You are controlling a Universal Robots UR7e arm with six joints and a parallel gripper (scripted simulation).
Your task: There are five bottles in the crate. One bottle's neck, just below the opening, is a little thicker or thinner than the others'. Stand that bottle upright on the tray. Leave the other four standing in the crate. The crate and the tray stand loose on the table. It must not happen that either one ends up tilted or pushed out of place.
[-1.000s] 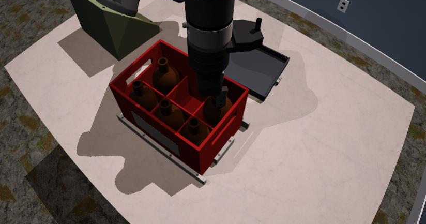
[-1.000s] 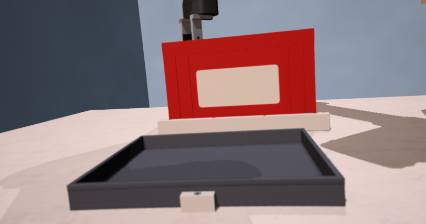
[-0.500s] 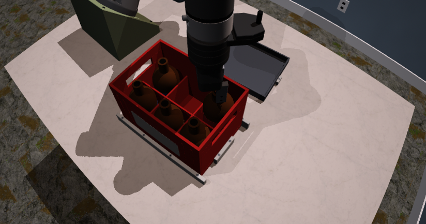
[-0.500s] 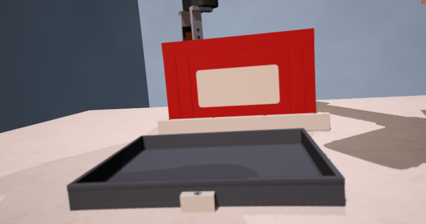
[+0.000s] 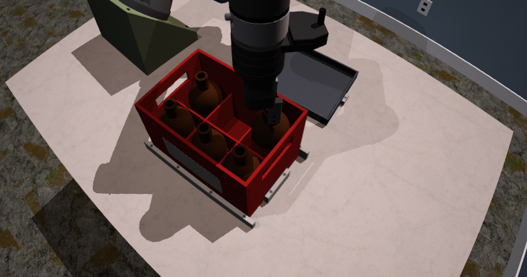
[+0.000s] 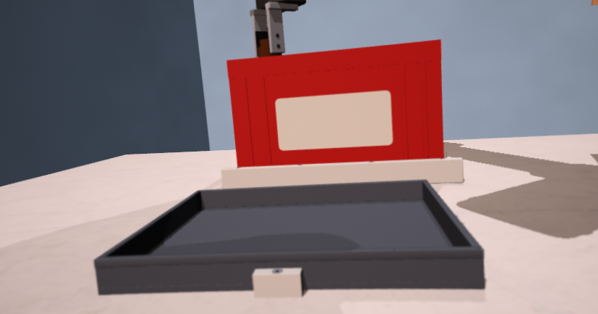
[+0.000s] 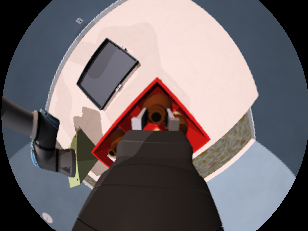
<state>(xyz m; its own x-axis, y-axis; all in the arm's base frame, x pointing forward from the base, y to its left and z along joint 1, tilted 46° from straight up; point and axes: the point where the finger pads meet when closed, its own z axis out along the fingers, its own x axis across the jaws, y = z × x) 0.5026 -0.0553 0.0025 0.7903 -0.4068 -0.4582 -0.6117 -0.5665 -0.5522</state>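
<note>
The bottle is 70 mm below my hand. Also, from my hand: dark grey tray 240 mm to the left, 190 mm below, 100 mm behind; then red crate 120 mm below, 80 mm behind, 50 mm to the right.
</note>
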